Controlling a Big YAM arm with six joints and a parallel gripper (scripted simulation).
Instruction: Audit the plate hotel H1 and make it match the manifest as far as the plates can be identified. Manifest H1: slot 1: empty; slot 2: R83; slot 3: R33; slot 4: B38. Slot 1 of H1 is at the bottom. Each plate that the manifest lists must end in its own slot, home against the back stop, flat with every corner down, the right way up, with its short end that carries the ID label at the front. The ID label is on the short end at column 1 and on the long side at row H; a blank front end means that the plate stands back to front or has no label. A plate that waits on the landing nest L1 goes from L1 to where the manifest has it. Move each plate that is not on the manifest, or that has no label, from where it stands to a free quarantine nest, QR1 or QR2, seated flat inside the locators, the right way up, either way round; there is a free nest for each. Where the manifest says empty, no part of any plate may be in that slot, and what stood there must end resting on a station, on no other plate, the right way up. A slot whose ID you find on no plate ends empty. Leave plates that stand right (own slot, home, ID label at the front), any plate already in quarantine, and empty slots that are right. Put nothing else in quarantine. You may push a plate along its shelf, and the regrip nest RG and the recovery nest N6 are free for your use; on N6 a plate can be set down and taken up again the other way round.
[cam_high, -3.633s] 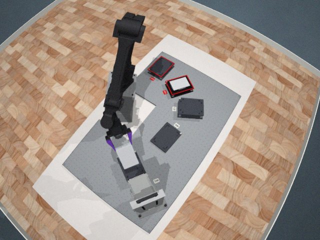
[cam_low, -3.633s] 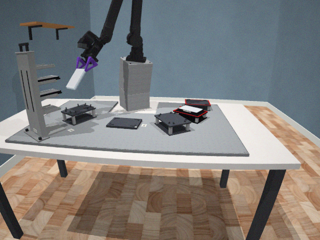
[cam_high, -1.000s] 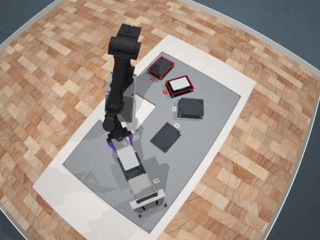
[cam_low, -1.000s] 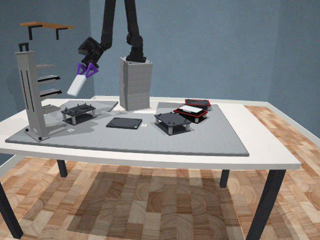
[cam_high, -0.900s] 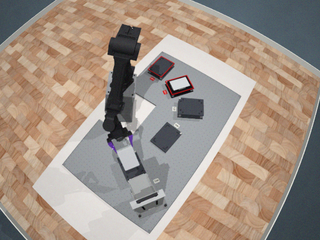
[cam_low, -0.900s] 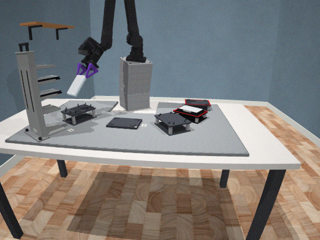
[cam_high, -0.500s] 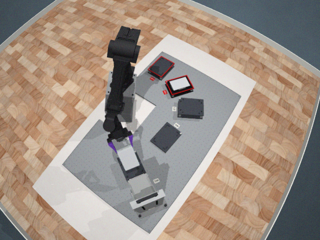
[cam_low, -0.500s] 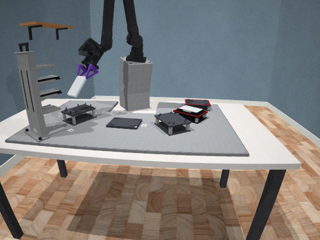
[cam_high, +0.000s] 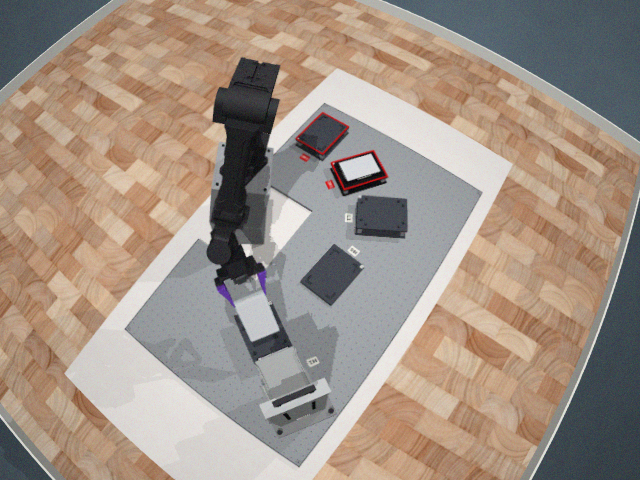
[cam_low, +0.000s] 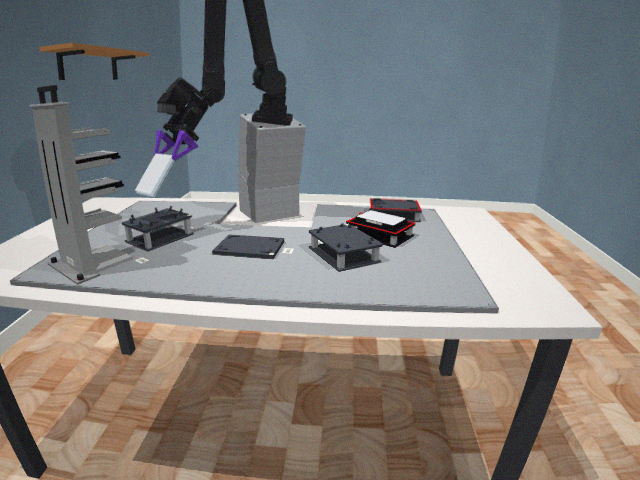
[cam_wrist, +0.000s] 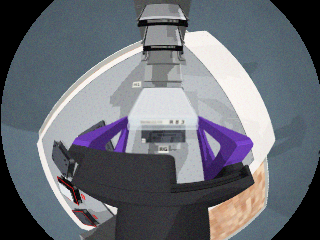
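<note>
Right now my hand is 4 cm short of the white plate, 2 cm to the left of it and 4 cm above it. The rest, counted from my hand: plate hotel H1: 26 cm ahead, 16 cm to the right, 3 cm below; regrip nest RG: 4 cm ahead, 3 cm to the right, 18 cm below; flat pad N6: 10 cm ahead, 25 cm to the left, 22 cm below.
</note>
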